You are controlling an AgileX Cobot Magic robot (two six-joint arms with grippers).
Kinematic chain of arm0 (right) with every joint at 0, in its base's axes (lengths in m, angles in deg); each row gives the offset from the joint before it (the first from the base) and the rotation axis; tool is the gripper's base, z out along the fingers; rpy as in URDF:
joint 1: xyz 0 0 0.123 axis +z
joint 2: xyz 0 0 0 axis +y
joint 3: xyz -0.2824 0 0.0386 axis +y
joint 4: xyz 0.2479 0 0.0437 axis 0.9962 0 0.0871
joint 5: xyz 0 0 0 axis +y
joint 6: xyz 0.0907 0 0.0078 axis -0.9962 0 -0.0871
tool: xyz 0 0 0 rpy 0 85 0
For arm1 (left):
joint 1: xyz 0 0 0.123 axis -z
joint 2: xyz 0 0 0 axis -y
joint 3: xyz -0.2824 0 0.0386 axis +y
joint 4: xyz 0.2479 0 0.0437 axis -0.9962 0 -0.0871
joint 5: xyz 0 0 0 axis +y
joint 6: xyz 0.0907 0 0.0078 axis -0.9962 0 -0.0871
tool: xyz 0 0 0 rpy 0 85 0
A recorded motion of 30 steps. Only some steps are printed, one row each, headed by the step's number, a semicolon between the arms.
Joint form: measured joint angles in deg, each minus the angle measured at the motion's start. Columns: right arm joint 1, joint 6, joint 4, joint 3, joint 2, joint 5; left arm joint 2, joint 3, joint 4, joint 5, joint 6, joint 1.
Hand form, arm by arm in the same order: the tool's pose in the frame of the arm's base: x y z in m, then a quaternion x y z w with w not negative. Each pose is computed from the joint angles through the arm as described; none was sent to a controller.
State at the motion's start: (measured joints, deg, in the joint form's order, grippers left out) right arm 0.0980 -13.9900 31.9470 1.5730 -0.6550 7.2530; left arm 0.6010 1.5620 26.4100 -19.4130 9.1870 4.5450
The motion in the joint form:
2: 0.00 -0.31 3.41 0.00 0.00 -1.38; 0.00 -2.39 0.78 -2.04 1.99 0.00
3: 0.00 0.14 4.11 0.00 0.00 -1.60; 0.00 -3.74 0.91 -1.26 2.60 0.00
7: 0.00 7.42 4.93 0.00 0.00 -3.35; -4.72 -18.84 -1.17 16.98 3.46 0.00
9: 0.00 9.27 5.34 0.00 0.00 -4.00; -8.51 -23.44 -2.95 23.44 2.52 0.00
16: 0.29 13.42 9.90 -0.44 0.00 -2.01; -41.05 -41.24 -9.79 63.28 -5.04 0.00
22: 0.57 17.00 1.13 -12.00 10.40 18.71; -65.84 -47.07 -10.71 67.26 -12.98 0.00
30: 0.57 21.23 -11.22 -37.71 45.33 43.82; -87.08 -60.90 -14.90 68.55 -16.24 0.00
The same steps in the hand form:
2: 0.0566 0.0056 0.1968 0.27839 0.65477 0.31380 0.62873; 0.0459 0.0116 0.2473 -0.21522 0.48984 -0.25558 0.80525
3: 0.0566 0.0055 0.1972 0.27966 0.65276 0.31537 0.62947; 0.0443 0.0112 0.2540 -0.21573 0.48452 -0.26427 0.80552
7: 0.0567 0.0039 0.1995 0.24503 0.65697 0.27733 0.65684; 0.0379 -0.0014 0.3123 -0.17084 0.54488 -0.29212 0.76720
9: 0.0567 0.0033 0.2004 0.23779 0.65608 0.26818 0.66415; 0.0431 -0.0060 0.3262 -0.14926 0.58827 -0.27757 0.74473
16: 0.0562 0.0060 0.2009 0.23118 0.66426 0.27856 0.65400; 0.1266 -0.0282 0.3204 -0.04858 0.89564 -0.16648 0.40957
22: 0.0600 0.0225 0.2303 0.11347 0.79066 0.23728 0.55288; 0.2052 -0.0347 0.2746 0.00508 0.96458 -0.12163 0.23401
30: 0.1306 0.0266 0.2857 0.00038 0.93941 0.15027 0.30810; 0.2893 -0.0368 0.2481 0.04706 0.98198 -0.08193 0.16367

